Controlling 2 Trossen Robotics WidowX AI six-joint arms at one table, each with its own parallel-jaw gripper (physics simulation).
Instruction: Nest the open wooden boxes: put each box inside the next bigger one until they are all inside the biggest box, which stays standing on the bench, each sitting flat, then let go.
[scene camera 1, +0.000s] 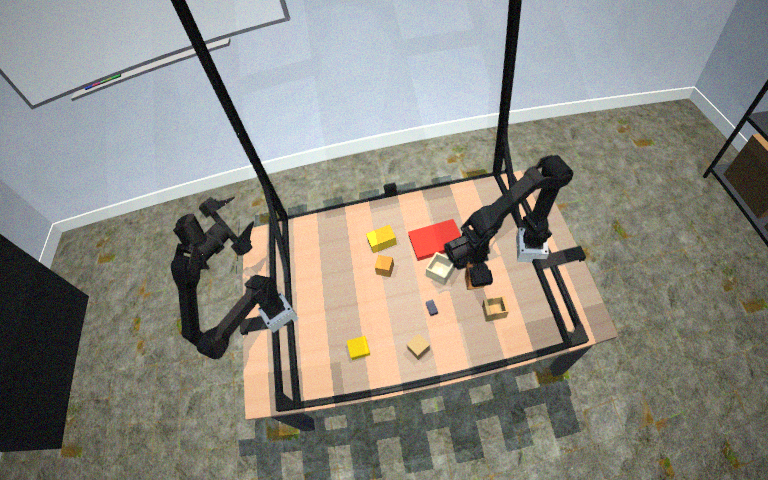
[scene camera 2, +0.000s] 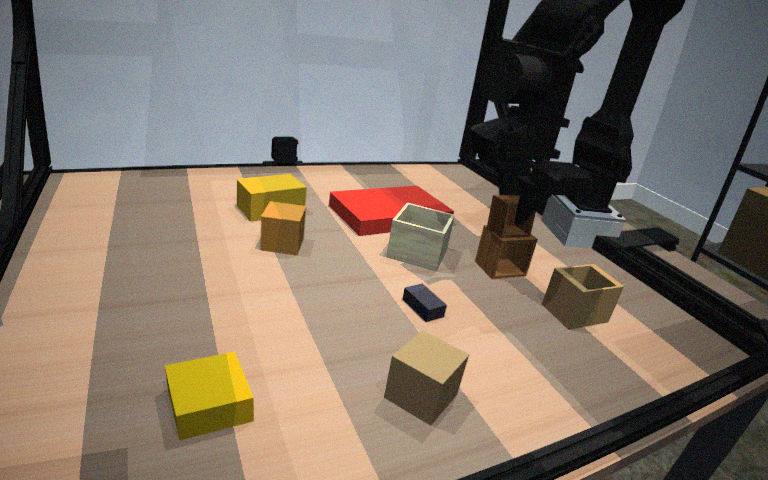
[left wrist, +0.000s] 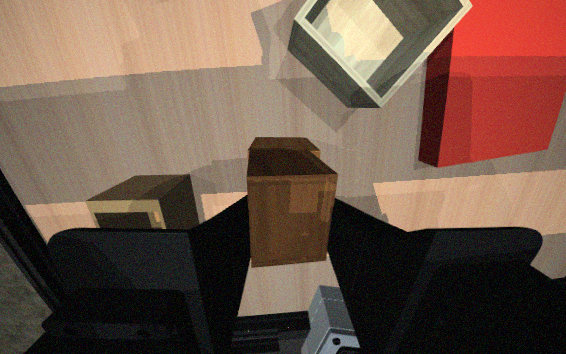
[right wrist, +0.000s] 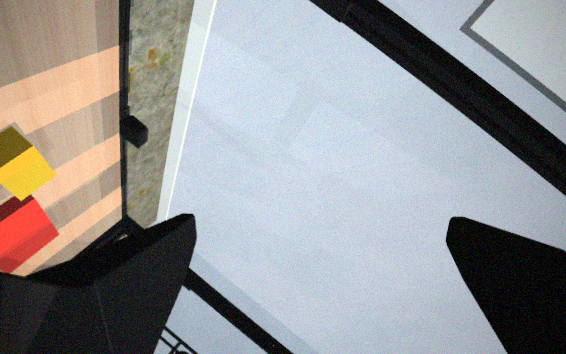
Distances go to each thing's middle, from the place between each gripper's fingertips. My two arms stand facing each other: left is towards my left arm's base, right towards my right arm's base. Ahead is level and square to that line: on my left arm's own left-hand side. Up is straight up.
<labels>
My right gripper is now 36 cm to the right of the orange cube (scene camera 2: 282, 225), 35 cm above it and 10 cm short of it. Round my right hand: red slab (scene camera 2: 367, 211) 56 cm to the left, 36 cm below, 4 cm ahead; then dark brown box (scene camera 2: 501, 221) 63 cm to the left, 29 cm below, 23 cm ahead; then pale box (scene camera 2: 419, 236) 54 cm to the left, 34 cm below, 16 cm ahead.
I see the dark brown box right at my left hand. The rest, counted from my left hand: orange cube: 13 cm behind, 27 cm to the right, 5 cm below; then red slab: 19 cm behind, 7 cm to the right, 7 cm below; then pale box: 7 cm behind, 9 cm to the right, 5 cm below.
</labels>
